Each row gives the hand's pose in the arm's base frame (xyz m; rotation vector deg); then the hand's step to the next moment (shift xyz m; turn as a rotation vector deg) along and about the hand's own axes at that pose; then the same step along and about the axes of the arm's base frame.
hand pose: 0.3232 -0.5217 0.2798 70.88 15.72 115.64
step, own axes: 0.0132 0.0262 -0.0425 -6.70 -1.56 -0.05
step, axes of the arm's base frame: -0.0516 -0.0013 0.0010 2.45 -3.49 -5.40
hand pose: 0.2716 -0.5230 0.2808 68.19 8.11 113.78
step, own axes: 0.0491 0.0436 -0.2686 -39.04 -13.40 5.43
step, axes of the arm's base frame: -0.2471 0.0814 -0.0938 21.25 -19.07 -30.30
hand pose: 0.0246 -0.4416 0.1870 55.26 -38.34 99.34
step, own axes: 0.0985 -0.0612 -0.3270 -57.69 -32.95 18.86
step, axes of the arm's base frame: -0.0569 0.3304 -0.0894 46.94 -32.25 -39.07
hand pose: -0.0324 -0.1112 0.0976 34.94 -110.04 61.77
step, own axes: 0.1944 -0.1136 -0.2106 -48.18 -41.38 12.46
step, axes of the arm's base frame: 0.0680 0.1194 0.2760 50.68 -31.23 -25.39
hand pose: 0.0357 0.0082 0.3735 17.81 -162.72 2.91
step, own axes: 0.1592 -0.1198 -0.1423 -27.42 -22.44 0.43
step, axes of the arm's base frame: -0.0840 -0.1406 0.1820 30.43 -16.26 -8.06
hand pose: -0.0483 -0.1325 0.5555 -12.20 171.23 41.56
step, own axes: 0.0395 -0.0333 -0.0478 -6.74 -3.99 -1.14
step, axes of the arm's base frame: -0.0353 -0.0560 0.0238 7.23 -3.23 -0.19
